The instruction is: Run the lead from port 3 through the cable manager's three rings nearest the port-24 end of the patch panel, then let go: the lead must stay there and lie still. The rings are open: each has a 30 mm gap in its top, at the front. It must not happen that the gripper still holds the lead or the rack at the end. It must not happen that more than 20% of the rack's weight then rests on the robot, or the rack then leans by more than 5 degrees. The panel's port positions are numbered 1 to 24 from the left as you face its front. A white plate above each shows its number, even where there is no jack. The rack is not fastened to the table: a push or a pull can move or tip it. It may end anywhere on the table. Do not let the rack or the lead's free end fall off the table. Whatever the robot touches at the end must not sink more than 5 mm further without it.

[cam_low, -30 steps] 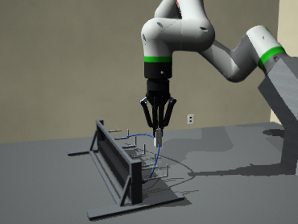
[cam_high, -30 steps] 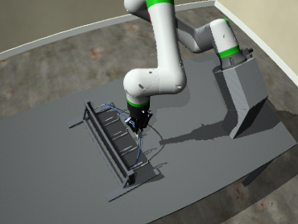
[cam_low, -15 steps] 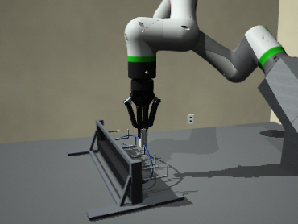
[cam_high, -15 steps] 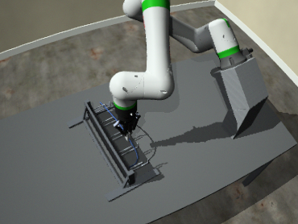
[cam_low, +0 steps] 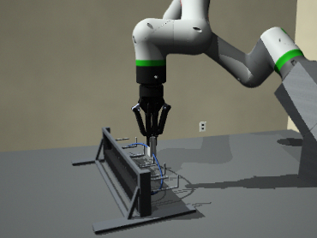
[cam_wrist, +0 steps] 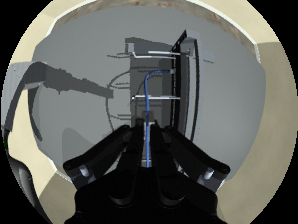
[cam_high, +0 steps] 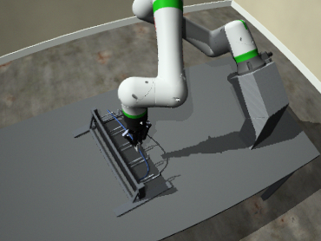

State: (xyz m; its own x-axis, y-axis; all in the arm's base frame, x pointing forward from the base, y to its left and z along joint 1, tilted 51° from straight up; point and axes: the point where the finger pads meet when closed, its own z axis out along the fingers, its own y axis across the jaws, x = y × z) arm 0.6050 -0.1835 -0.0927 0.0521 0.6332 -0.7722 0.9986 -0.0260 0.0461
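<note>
Right now my hand is 90 mm short of the rack, 80 mm above it and 60 mm to the left of it.
</note>
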